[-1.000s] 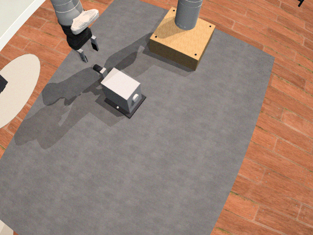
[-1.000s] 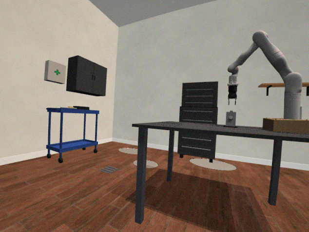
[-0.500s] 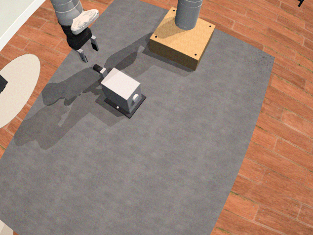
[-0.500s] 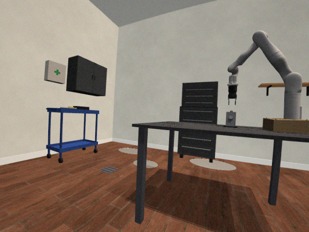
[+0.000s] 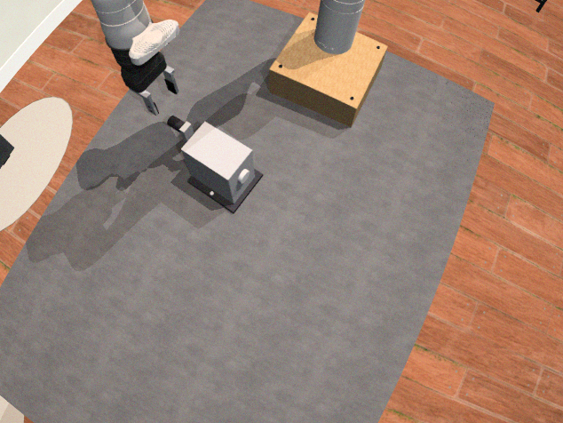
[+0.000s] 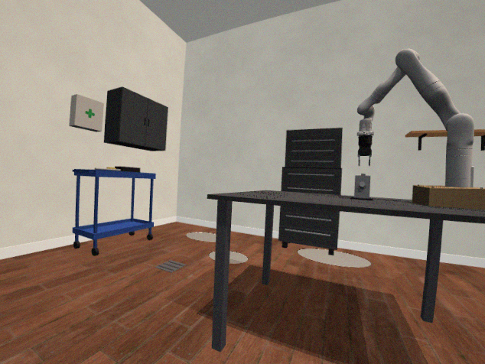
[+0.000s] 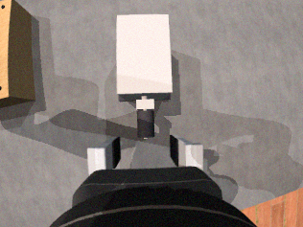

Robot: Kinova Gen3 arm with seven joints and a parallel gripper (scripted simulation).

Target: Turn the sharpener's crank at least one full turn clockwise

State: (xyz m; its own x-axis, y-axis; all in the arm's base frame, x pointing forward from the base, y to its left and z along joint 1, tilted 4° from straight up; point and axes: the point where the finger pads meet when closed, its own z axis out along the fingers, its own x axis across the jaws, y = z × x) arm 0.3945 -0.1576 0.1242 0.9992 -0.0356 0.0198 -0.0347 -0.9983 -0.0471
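My hand is 8 cm above the dark handle and 2 cm to the right of it.
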